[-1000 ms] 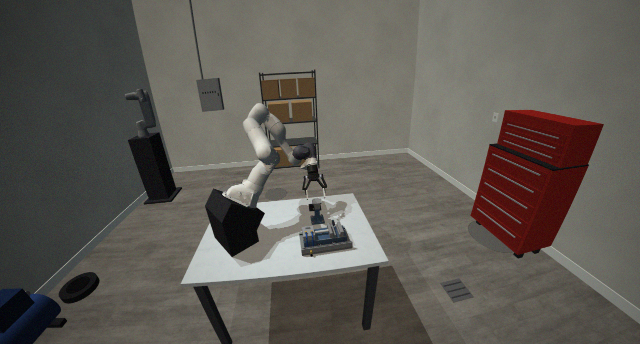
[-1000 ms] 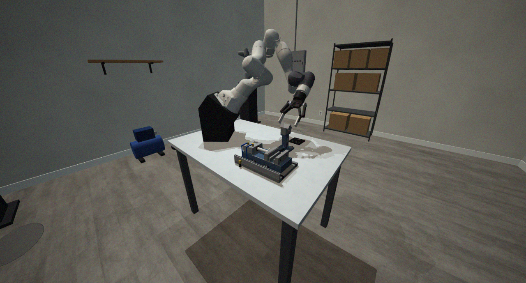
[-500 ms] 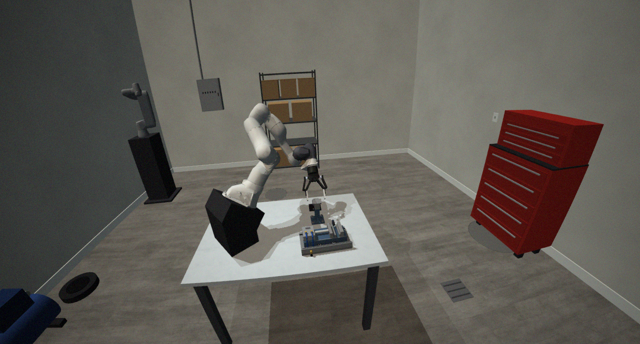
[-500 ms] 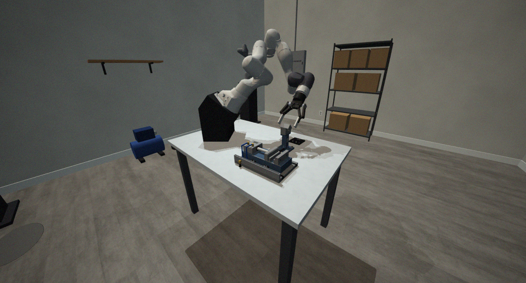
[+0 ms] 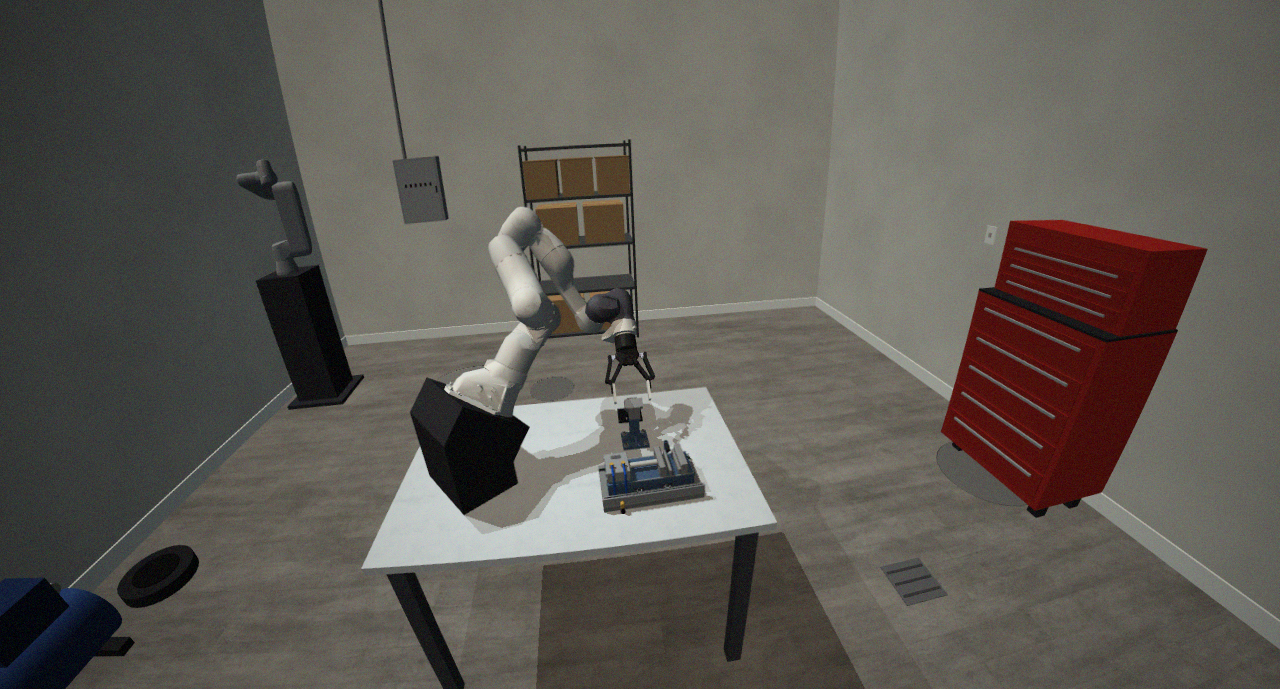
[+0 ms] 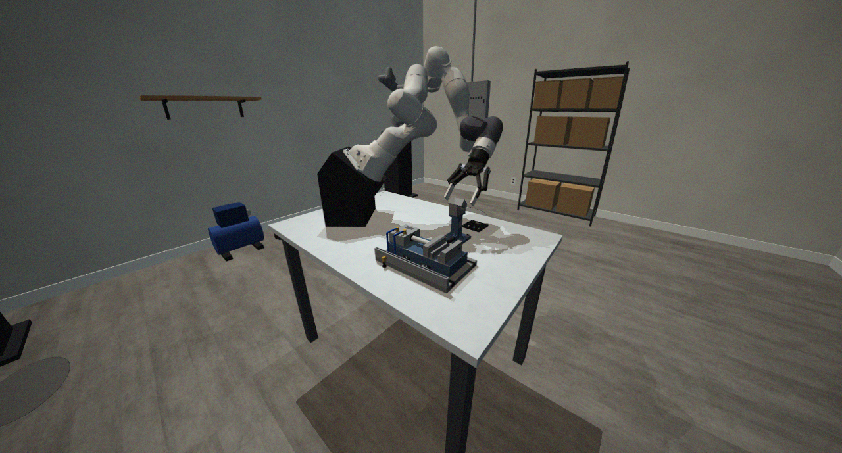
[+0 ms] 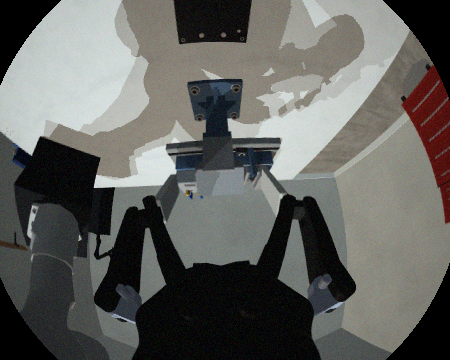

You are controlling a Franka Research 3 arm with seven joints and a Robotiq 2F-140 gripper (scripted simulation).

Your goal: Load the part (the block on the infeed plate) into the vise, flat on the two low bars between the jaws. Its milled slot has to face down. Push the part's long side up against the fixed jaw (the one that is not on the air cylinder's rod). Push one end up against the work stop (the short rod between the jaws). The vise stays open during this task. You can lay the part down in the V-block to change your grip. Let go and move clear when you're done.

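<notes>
Now: the part 2 cm to the right of my hand and 3 cm below it. The rest, counted from my hand: black infeed plate 1 cm ahead, 14 cm to the left, 17 cm below.
</notes>
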